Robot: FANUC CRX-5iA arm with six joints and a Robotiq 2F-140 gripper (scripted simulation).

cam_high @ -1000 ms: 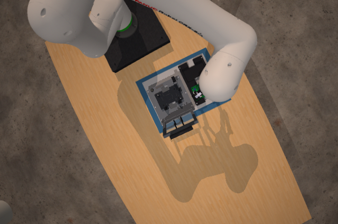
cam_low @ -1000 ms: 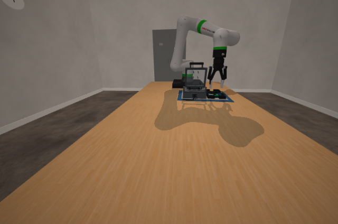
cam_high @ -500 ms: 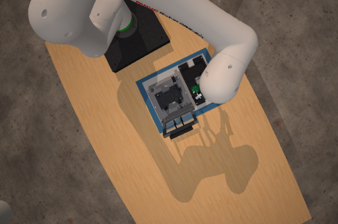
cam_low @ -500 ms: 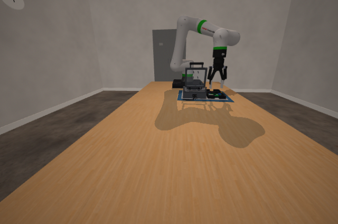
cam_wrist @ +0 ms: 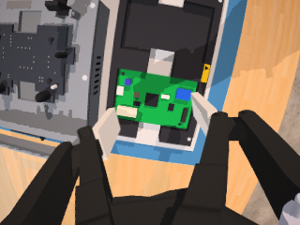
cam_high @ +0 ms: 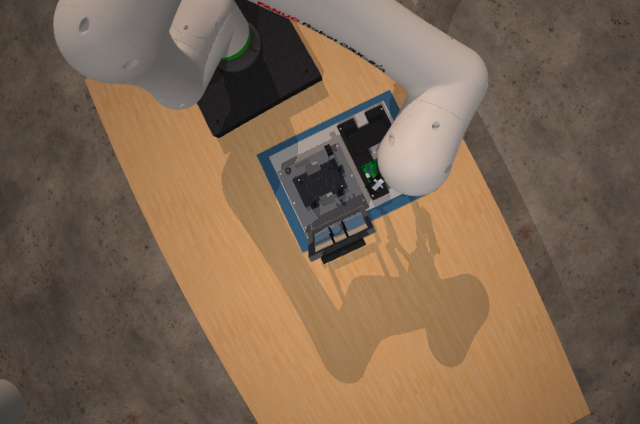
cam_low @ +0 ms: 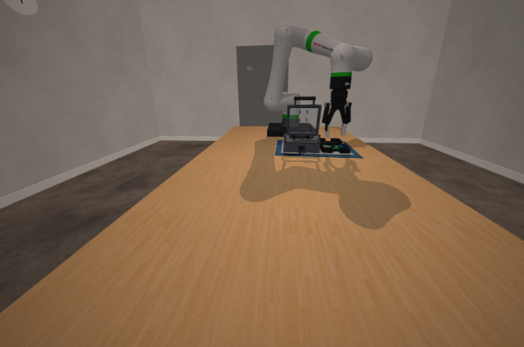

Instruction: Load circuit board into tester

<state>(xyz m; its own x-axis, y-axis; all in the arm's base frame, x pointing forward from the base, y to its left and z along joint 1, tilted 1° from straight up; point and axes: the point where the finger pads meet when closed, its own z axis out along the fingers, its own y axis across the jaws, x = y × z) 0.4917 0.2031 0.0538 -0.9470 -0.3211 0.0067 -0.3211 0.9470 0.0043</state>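
Right now the green circuit board is 8 cm below my hand. The rest, counted from my hand: clear lid: 8 cm ahead, 17 cm to the right, 8 cm above; then black latch hook: 11 cm behind, 11 cm to the right, 1 cm below; then tester: 1 cm behind, 13 cm to the right, 2 cm above.
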